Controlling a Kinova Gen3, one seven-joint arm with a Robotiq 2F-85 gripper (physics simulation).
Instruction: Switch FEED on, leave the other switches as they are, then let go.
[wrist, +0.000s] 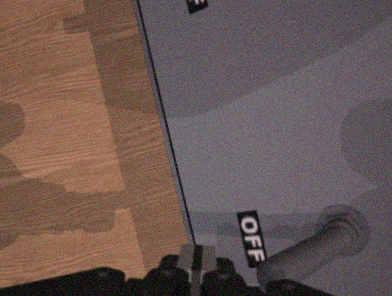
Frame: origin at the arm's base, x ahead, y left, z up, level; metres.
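Seen in the pictures: gripper, fingertip midpoint: (197, 268).
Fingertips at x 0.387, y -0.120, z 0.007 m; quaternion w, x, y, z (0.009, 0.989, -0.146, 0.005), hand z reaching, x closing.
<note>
Pixels of each thing's middle, then the offset from my fingertips to it. "pt": a spot on its surface instead. Level surfaces: height alone.
- grey switch lever at a spot on its surface: (307, 255) pt 0.040 m ahead, 0.005 m left, 0.029 m up
- grey panel at a spot on its surface: (260, 135) pt 0.039 m ahead, 0.047 m left, 0.010 m down
- black label at a spot on its surface: (197, 5) pt 0.026 m ahead, 0.111 m left, 0.017 m down
- wooden table at its surface level: 0.094 m down
A grey switch lever (307, 255) rises from its round collar (356, 231) at the lower right and leans left, toward the side of its black OFF label (251, 239). The lever's free end is low in the view, partly behind the gripper's dark linkage. My gripper (197, 268) is shut with nothing between its fingers. It is at the bottom centre, left of the lever's end, over the left edge of the grey panel (260, 135), and appears apart from the lever. The FEED name plate and ON label do not show.
Part of another black label (197, 5) shows at the top edge. The panel's left edge runs from the top down to the gripper. A wooden table (65, 120) lies left of it. Shadows fall across both the wood and the panel.
</note>
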